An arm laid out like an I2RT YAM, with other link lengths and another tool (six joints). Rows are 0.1 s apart.
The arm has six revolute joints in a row. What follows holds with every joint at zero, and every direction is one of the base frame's.
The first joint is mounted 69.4 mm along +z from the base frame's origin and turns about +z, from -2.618 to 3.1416 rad.
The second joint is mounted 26.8 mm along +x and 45.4 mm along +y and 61 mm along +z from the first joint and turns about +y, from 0 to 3.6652 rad.
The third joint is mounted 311.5 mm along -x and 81.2 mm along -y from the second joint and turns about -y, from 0 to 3.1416 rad.
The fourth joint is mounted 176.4 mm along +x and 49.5 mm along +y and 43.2 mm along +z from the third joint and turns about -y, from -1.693 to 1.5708 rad.
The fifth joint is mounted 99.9 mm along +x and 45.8 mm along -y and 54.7 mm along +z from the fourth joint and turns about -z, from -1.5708 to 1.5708 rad.
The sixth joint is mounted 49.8 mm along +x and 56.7 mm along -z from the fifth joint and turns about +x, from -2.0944 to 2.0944 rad.
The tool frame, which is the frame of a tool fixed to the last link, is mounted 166 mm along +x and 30 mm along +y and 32 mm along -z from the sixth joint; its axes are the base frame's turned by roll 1.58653, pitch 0.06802 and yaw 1.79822 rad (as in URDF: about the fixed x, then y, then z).
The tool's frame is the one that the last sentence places.
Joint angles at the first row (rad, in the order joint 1, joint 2, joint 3, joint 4, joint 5, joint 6):
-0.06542 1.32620 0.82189 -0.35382 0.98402 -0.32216
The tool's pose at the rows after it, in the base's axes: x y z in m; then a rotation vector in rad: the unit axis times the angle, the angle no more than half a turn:
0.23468, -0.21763, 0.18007, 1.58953, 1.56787, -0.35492
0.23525, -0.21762, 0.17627, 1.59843, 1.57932, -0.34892
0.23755, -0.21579, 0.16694, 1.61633, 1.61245, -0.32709
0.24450, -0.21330, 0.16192, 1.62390, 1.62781, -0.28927
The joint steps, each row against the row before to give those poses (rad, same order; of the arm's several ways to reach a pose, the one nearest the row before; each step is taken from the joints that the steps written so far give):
-0.00153 0.00037 -0.00002 0.00039 -0.00153 0.00038
-0.00918 0.00763 -0.00001 0.00079 -0.01718 -0.00002
-0.01716 0.01642 0.00001 0.00039 -0.04502 0.00000
-0.00954 0.01220 0.00001 0.01944 -0.03814 -0.00038

